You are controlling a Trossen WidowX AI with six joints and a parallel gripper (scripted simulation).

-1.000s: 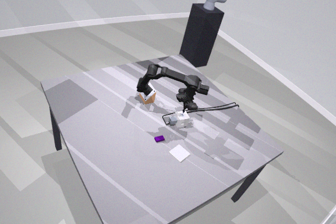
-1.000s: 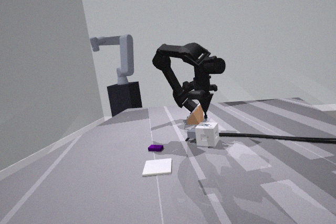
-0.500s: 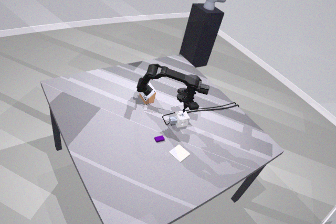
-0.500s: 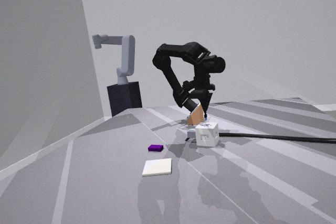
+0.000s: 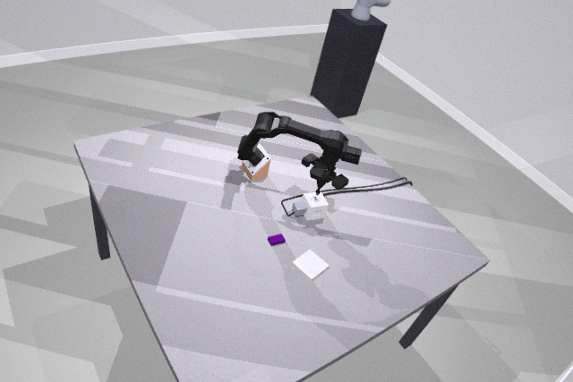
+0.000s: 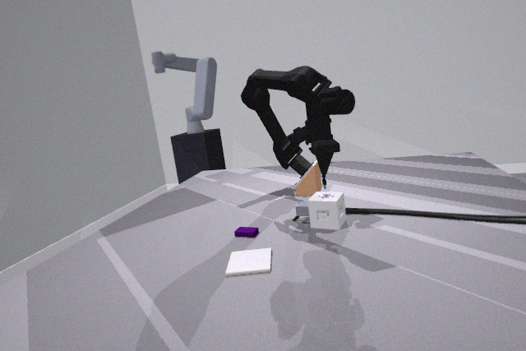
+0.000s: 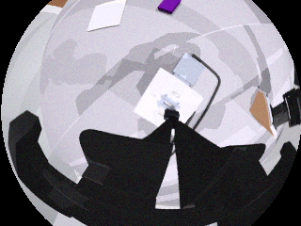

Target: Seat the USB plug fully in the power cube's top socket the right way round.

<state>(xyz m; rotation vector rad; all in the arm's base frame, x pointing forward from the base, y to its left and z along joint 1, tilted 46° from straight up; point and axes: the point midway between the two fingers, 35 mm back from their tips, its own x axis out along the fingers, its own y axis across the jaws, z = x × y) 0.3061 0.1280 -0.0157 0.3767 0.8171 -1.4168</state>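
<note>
Right now my gripper tip is 20 mm above the small USB plug. From my gripper tip the other things lie so: USB socket (70 mm below); then purple block (210 mm to the right, 130 mm below, 70 mm ahead); then flat white tile (220 mm ahead, 150 mm to the right, 130 mm below).
</note>
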